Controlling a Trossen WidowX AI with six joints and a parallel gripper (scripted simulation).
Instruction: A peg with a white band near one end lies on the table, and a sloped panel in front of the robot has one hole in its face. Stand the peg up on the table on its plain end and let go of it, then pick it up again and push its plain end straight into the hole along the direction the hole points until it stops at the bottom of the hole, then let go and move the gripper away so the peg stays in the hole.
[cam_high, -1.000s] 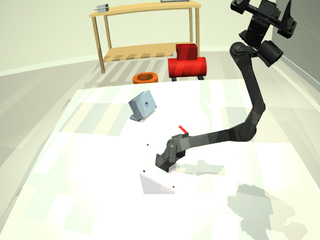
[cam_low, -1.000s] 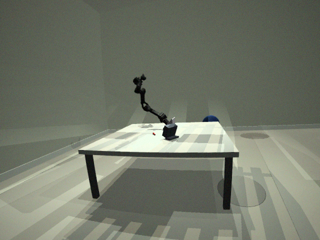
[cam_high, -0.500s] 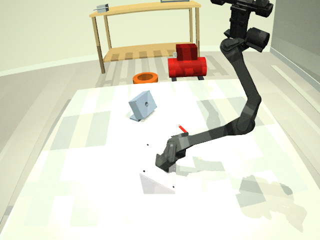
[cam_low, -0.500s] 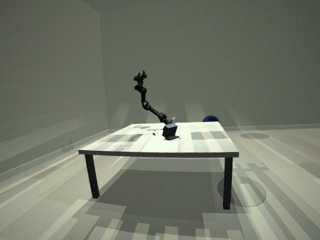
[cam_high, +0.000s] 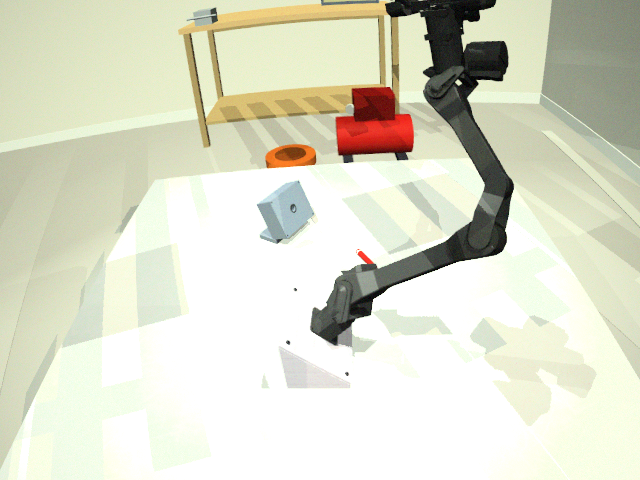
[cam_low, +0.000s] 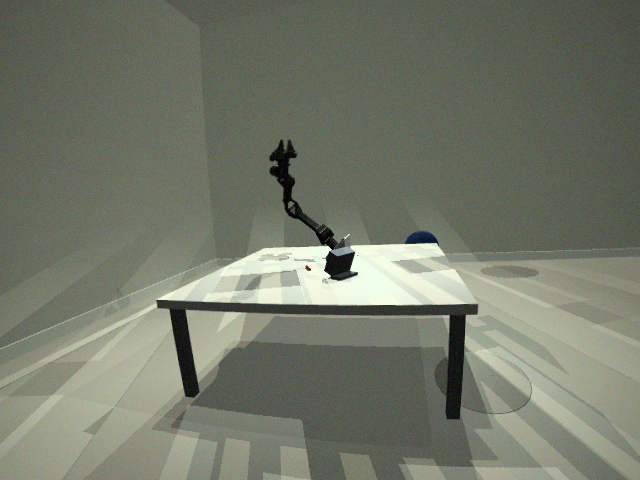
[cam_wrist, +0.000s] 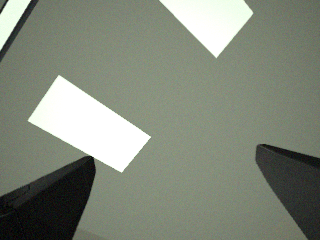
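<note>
Right now the red peg is 12 cm ahead of my gripper tip, 13 cm to the left of it and 71 cm below it. Also, from my gripper tip: sloped grey panel 24 cm ahead, 34 cm to the left, 64 cm below.
</note>
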